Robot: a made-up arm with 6 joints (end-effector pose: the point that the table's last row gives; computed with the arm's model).
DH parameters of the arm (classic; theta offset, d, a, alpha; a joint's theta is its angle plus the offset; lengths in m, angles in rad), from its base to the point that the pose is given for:
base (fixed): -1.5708 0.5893 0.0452 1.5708
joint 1: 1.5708 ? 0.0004 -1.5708
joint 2: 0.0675 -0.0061 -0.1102 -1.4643
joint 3: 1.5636 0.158 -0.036 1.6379
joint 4: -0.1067 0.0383 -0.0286 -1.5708
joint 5: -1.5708 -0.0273 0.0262 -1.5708
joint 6: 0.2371 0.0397 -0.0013 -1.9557
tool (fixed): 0.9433 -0.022 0 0
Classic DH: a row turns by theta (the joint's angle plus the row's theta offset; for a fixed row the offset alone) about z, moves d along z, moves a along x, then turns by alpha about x.
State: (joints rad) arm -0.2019 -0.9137 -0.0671 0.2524 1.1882 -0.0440
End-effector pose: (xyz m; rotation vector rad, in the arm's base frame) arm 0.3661 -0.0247 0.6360 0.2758 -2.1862 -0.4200
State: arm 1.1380 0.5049 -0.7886 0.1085 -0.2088 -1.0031
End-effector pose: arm 0.2534 -0.1478 0.4714 -2.1321 1.0266 1.4700
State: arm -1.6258 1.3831 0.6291 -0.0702 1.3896 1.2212
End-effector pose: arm 0.0989 0.0926 0.6182 -0.1397 0.8447 -0.6689
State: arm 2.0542 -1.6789 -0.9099 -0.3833 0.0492 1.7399
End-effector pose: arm 0.2707 0.0086 0.4619 -1.2619 0.7707 -0.1865
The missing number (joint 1, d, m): -0.1862
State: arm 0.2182 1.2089 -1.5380 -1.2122 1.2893 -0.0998
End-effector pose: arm 0.0845 -0.0753 0.4101 -1.2886 -1.3896 0.6098
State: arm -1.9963 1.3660 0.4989 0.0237 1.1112 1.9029
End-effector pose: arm 0.1069 0.0689 0.6485 -0.2663 0.4415 -0.7606
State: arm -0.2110 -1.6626 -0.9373 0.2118 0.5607 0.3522
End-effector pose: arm 0.2706 -0.0303 0.7423 1.4910 2.1486 0.6742
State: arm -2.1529 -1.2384 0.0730 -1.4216 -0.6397 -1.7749
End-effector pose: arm 0.2726 -0.1780 0.5832 2.0279 0.4024 -0.5524
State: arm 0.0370 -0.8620 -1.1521 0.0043 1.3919 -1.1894
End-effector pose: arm 0.3982 -0.0246 0.5786 -0.7819 -1.3389 0.6667
